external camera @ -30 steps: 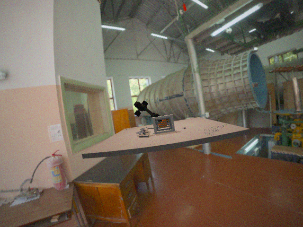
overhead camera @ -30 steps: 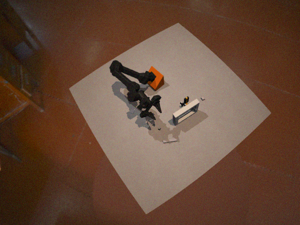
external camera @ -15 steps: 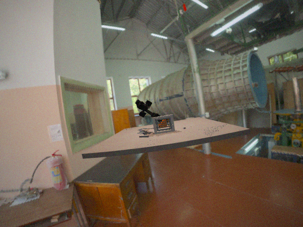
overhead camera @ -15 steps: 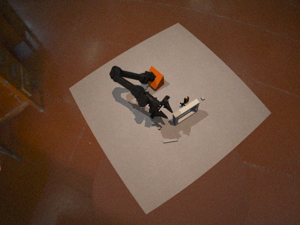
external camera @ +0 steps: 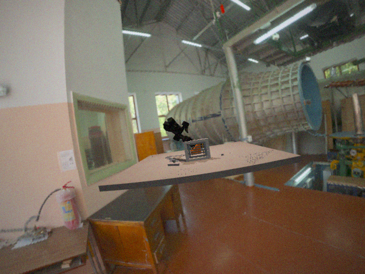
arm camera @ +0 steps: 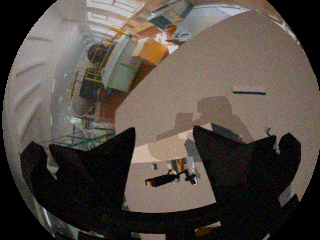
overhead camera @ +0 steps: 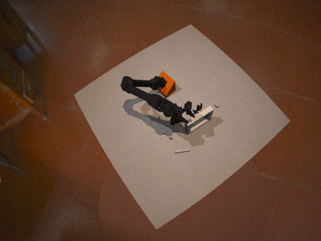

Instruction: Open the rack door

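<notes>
My gripper tip is now 13 cm to the right of the door handle, 13 cm above it and 8 cm past it. The rest, counted from my gripper tip: thin rod (21 cm below, 14 cm to the right, 7 cm ahead).
</notes>
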